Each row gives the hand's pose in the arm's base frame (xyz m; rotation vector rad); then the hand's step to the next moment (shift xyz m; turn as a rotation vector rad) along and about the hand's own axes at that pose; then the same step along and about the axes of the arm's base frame.
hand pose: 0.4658 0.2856 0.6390 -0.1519 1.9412 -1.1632
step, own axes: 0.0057 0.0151 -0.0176 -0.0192 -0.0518 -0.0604
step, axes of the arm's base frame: -0.0116 0.0175 -0.0114 -0.0463 0.0207 0.0642
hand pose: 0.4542 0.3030 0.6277 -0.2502 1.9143 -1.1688
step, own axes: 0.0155 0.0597 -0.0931 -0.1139 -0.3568 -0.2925
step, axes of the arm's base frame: -0.0646 0.0826 -0.0385 -0.2377 0.0546 0.4078
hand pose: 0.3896 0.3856 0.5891 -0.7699 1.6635 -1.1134
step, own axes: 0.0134 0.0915 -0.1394 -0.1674 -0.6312 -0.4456
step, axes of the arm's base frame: -0.1349 0.0682 -0.0716 -0.3648 0.0442 0.7000
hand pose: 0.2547 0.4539 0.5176 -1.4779 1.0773 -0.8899
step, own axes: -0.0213 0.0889 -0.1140 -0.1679 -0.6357 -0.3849
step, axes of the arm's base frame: -0.1279 -0.0193 -0.0680 -0.3076 0.0640 0.6941
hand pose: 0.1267 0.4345 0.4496 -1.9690 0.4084 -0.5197
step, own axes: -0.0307 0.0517 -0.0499 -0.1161 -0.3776 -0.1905
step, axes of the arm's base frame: -0.0552 -0.0446 -0.0326 -0.1766 0.0749 0.3944
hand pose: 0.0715 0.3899 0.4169 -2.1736 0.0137 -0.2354
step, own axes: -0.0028 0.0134 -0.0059 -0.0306 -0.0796 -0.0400
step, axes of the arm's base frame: -0.0027 -0.0122 -0.0081 -0.0432 0.0165 0.0821
